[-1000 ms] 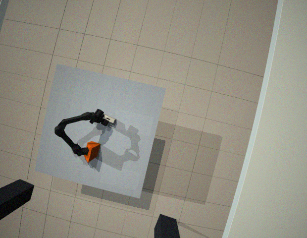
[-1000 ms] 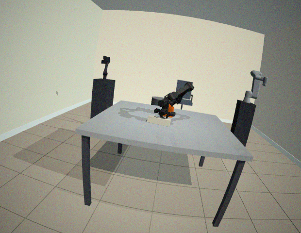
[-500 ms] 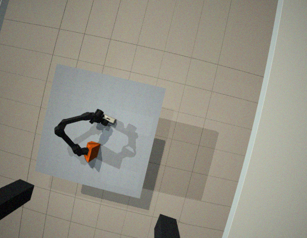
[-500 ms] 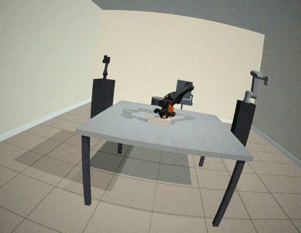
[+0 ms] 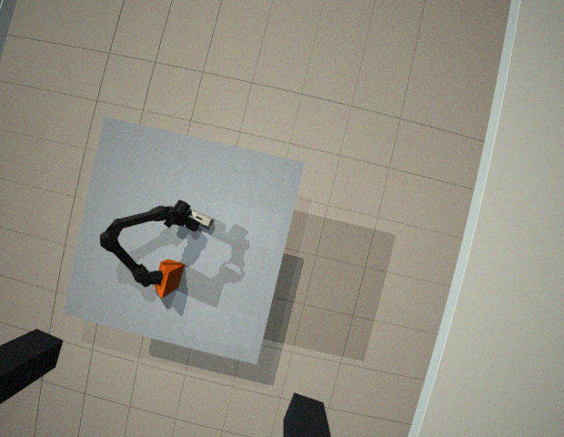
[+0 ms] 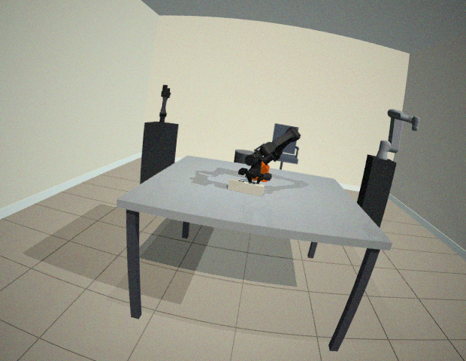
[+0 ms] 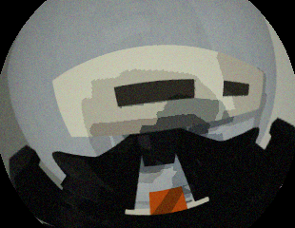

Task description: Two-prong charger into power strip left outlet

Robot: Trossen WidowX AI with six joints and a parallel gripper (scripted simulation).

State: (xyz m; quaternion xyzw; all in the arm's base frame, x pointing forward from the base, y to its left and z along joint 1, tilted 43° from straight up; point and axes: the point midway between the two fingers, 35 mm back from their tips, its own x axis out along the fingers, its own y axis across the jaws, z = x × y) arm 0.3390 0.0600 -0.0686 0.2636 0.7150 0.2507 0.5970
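The dark two-prong charger is 2 cm ahead of my gripper tip and 1 cm above it.
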